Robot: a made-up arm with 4 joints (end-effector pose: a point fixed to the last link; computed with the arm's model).
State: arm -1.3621 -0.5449 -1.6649 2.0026
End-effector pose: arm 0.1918 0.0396 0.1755 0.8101 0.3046 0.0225 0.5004
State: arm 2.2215 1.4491 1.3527 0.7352
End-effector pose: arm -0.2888 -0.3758 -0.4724 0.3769 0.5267 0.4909 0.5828
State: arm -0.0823 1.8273 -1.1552 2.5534
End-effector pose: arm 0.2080 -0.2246 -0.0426 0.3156 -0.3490 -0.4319 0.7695
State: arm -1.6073 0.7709 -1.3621 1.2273
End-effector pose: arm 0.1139 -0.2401 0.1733 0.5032 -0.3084 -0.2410 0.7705
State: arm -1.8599 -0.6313 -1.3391 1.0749
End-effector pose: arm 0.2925 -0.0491 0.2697 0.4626 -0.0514 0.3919 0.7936
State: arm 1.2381 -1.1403 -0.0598 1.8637
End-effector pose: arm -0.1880 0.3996 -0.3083 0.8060 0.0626 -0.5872 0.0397
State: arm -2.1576 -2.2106 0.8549 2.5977
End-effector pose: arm -0.4273 0.2318 0.3404 -0.2188 -0.4015 -0.5770 0.6768
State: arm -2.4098 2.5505 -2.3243 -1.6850
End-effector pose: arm -0.4992 -0.0619 0.3210 0.2379 0.4910 -0.4546 0.7040
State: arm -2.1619 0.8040 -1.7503 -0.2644
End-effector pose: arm -0.2398 -0.2987 0.3397 0.0270 -0.1386 -0.3842 0.9124
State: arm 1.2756 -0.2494 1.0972 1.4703
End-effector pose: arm -0.3100 -0.0063 -0.6646 0.6974 -0.0118 -0.1448 0.7018
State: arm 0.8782 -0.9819 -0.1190 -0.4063
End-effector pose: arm -0.1506 -0.0007 -0.4571 0.2726 0.4483 -0.0860 0.8469
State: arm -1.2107 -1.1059 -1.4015 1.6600
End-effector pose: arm 0.2370 0.1056 0.0862 0.7178 0.4288 0.2823 0.4703
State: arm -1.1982 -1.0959 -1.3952 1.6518
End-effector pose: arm 0.2404 0.1053 0.0814 0.7201 0.4256 0.2782 0.4722
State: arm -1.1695 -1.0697 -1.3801 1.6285
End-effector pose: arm 0.2489 0.1038 0.0697 0.7242 0.4166 0.2689 0.4792
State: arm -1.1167 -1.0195 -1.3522 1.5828
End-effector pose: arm 0.2641 0.0992 0.0468 0.7298 0.3997 0.2508 0.4947
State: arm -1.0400 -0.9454 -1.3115 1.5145
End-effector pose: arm 0.2839 0.0894 0.0116 0.7333 0.3762 0.2226 0.5207
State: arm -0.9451 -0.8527 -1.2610 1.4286
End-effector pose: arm 0.3032 0.0720 -0.0340 0.7299 0.3500 0.1851 0.5572
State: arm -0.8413 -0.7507 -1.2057 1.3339
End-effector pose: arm 0.3170 0.0467 -0.0849 0.7159 0.3261 0.1417 0.6009
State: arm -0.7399 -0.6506 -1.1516 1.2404
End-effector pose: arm 0.3224 0.0158 -0.1337 0.6913 0.3082 0.0983 0.6461
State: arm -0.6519 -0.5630 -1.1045 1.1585
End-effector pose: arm 0.3205 -0.0156 -0.1737 0.6609 0.2974 0.0609 0.6863
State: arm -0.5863 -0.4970 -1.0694 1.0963
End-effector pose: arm 0.3154 -0.0417 -0.2012 0.6324 0.2923 0.0338 0.7166
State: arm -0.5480 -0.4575 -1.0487 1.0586
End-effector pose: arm 0.3111 -0.0582 -0.2160 0.6130 0.2903 0.0183 0.7346
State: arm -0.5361 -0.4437 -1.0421 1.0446
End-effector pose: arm 0.3097 -0.0643 -0.2204 0.6055 0.2895 0.0135 0.7412
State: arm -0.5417 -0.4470 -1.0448 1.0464
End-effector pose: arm 0.3108 -0.0632 -0.2183 0.6066 0.2892 0.0155 0.7404
